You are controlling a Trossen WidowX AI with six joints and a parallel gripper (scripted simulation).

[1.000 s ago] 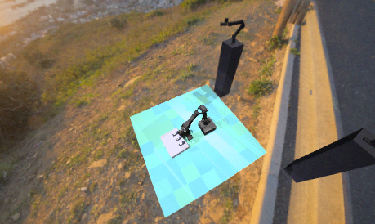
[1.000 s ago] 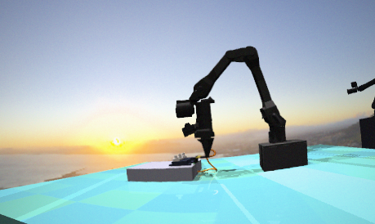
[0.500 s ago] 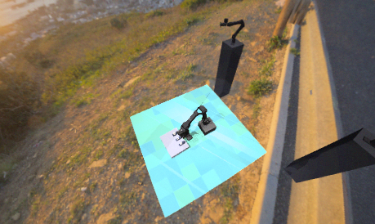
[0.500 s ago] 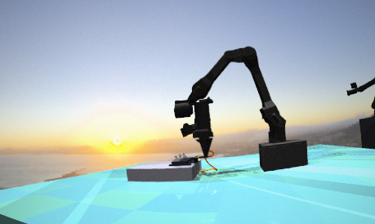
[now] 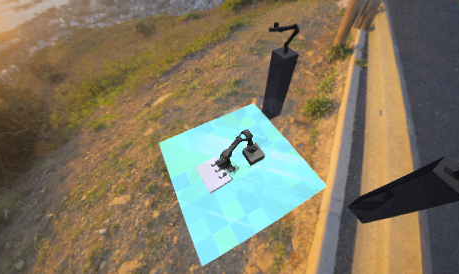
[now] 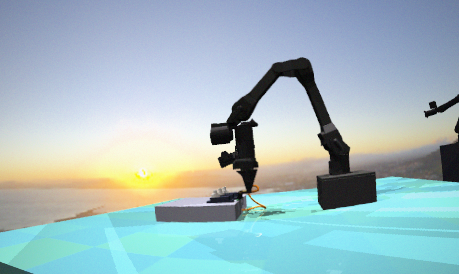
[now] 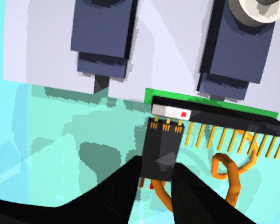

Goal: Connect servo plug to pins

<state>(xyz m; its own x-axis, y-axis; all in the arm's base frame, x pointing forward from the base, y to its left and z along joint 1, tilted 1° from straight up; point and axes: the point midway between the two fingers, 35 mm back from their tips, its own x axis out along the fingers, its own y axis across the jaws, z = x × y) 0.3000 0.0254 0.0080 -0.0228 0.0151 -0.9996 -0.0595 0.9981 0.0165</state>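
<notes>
Now: the servo 9 cm ahead of my gripper tip, 3 cm to the right of it and 2 cm below it. The rest, counted from my gripper tip: grey printed holder: 19 cm ahead, 5 cm below, 2 cm to the right.
</notes>
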